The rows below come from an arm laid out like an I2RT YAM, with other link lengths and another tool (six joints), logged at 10 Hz.
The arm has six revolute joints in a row. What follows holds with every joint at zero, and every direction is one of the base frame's. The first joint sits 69.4 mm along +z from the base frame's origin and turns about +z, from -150 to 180 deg. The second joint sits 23.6 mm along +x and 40 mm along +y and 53.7 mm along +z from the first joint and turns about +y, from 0 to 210 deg. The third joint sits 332.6 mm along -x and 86.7 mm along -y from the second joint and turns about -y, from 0 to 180 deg. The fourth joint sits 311.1 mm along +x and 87.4 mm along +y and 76.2 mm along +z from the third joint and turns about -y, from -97 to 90 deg. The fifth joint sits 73.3 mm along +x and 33.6 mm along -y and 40.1 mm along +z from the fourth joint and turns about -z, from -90 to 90 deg. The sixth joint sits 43.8 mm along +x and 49.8 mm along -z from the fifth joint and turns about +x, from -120 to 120 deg. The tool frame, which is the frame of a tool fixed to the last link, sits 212 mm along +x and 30 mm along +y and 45 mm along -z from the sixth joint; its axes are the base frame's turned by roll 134.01, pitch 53.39 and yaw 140.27 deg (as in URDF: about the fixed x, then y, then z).
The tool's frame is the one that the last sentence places.
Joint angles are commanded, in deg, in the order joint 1, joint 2, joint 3, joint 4, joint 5, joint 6. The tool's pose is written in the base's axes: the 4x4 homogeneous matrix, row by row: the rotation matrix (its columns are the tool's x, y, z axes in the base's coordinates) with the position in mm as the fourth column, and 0 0 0 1 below. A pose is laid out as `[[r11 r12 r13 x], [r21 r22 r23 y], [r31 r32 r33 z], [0 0 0 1]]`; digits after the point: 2 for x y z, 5 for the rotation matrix.
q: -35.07 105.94 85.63 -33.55 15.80 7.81
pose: [[-0.29961 0.93457 0.19189 464.10], [0.93513 0.32753 -0.13509 -360.10], [-0.18910 0.13897 -0.97208 110.93], [0 0 0 1]]
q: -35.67 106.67 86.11 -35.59 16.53 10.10
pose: [[-0.25605 0.95173 0.16924 453.75], [0.95337 0.27756 -0.11848 -362.38], [-0.15974 0.13102 -0.97843 103.28], [0 0 0 1]]
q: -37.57 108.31 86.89 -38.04 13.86 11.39
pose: [[-0.23175 0.96019 0.15597 443.32], [0.96880 0.24231 -0.05218 -362.47], [-0.08789 0.13901 -0.98638 86.92], [0 0 0 1]]
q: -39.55 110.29 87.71 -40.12 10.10 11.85
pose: [[-0.22257 0.96312 0.15118 436.11], [0.97489 0.22098 0.02742 -359.83], [-0.00700 0.15349 -0.98813 69.21], [0 0 0 1]]
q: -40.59 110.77 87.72 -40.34 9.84 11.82
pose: [[-0.20731 0.96748 0.14492 429.02], [0.97826 0.20427 0.03571 -365.74], [0.00495 0.14918 -0.98880 64.30], [0 0 0 1]]
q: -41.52 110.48 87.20 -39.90 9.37 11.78
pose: [[-0.19566 0.96873 0.15256 423.95], [0.98065 0.19227 0.03686 -370.67], [0.00638 0.15682 -0.98761 63.98], [0 0 0 1]]
